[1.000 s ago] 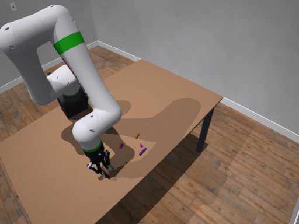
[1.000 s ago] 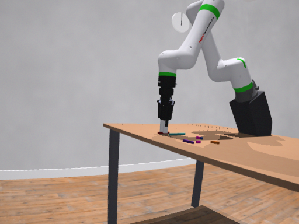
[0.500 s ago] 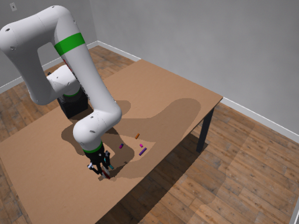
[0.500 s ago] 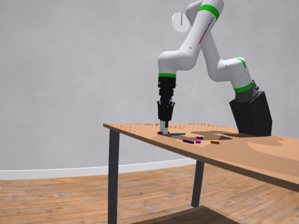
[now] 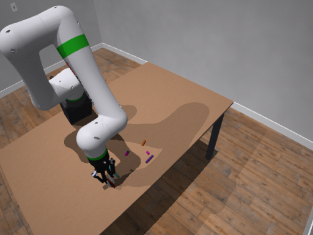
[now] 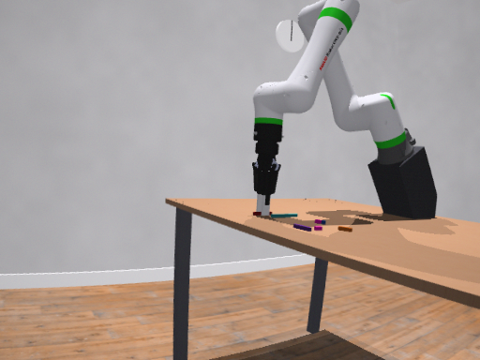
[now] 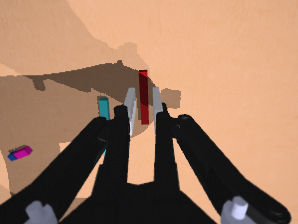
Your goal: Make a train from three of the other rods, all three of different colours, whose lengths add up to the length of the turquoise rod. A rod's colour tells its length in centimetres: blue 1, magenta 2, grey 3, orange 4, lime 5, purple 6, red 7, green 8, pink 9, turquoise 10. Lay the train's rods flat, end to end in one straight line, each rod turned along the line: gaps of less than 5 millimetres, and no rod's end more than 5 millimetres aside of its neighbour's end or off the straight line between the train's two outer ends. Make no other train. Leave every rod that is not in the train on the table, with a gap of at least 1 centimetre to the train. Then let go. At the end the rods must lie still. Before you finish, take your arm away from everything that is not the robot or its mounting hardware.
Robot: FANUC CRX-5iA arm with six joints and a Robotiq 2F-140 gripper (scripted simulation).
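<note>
Right now my hand is 30 mm above the red rod. Round my hand: purple rod 100 mm ahead, 230 mm to the left, 30 mm below; blue rod 40 mm behind, 210 mm to the left, 30 mm below; turquoise rod 40 mm behind, 60 mm to the left, 30 mm below.
</note>
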